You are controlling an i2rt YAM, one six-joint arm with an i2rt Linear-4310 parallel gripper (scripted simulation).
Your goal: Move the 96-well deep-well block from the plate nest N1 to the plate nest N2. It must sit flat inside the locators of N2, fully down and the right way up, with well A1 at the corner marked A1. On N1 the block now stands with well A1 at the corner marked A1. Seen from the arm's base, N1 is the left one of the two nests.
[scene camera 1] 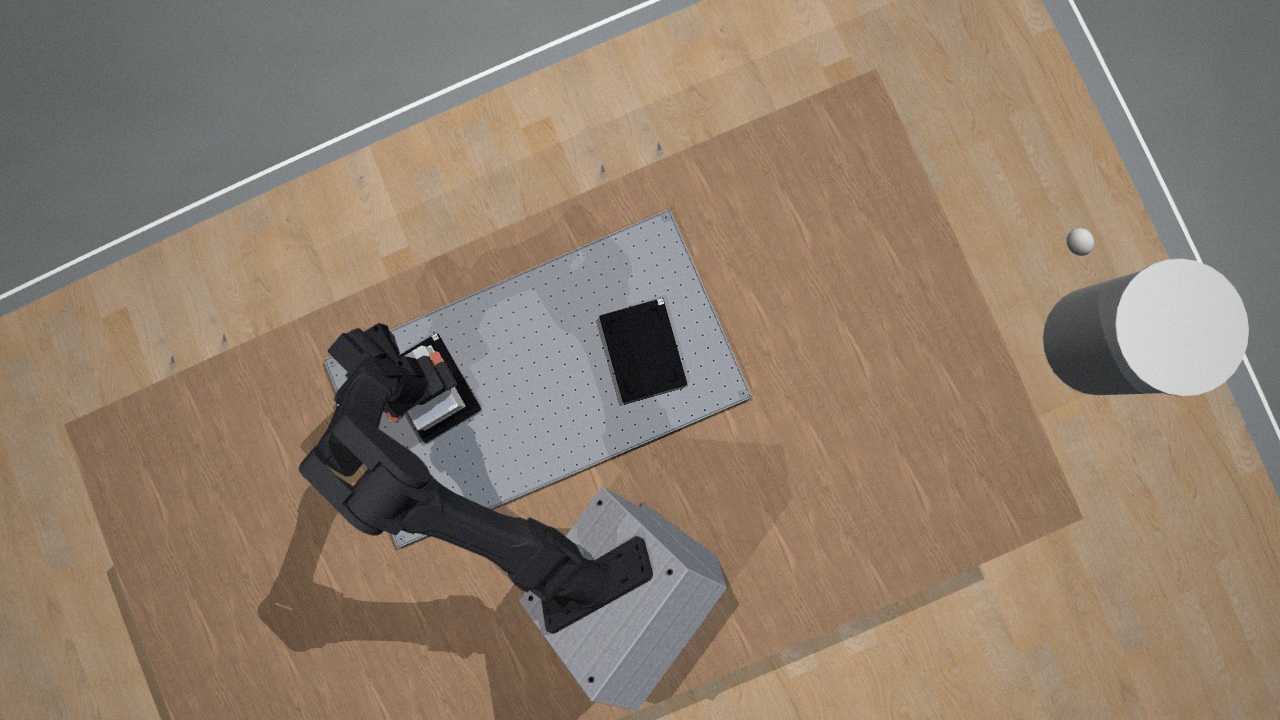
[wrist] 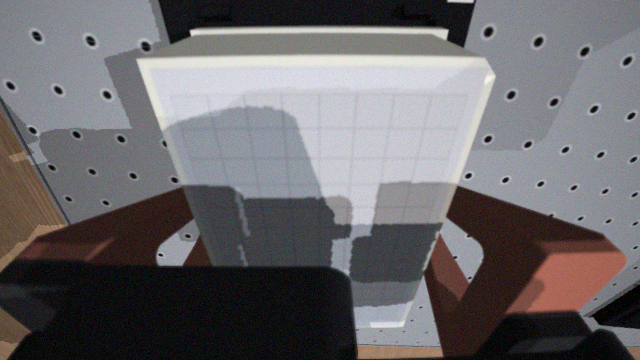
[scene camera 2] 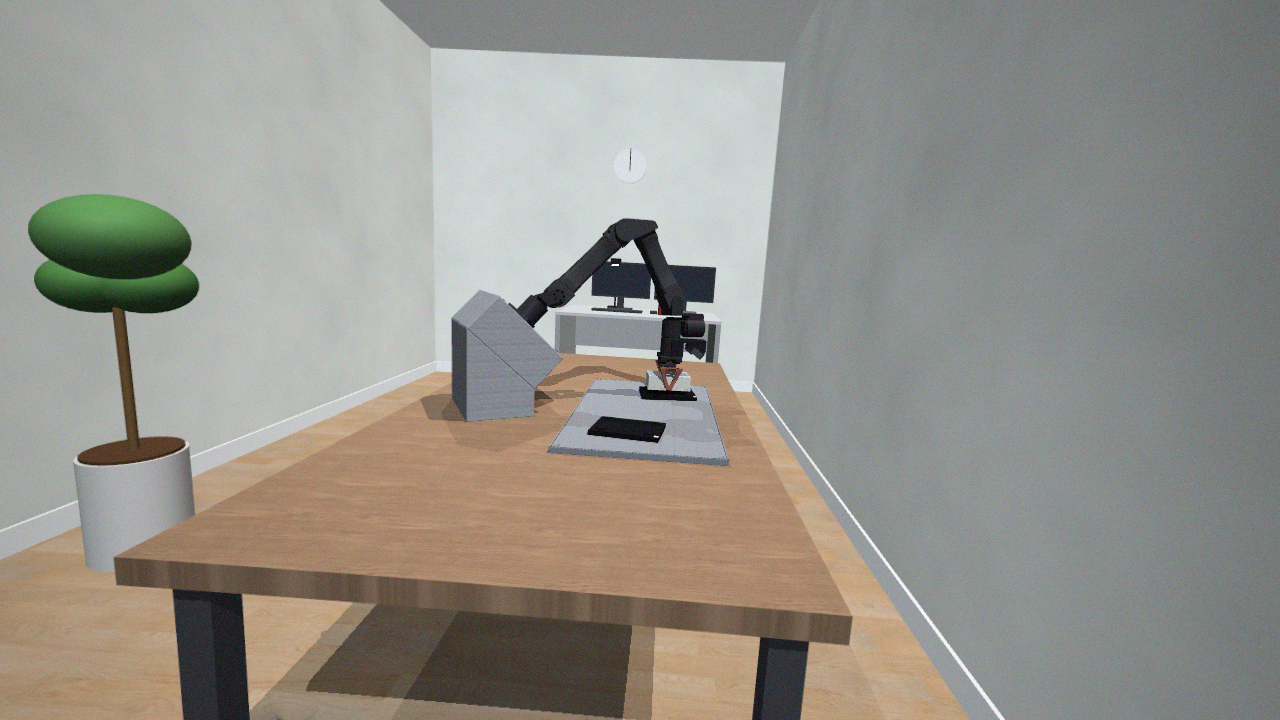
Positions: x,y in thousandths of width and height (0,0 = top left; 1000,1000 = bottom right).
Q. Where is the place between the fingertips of the gripper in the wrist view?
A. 499,499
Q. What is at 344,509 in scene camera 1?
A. The gripper.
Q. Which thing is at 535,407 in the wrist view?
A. A white deep-well block.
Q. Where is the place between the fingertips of the gripper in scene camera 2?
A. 521,538
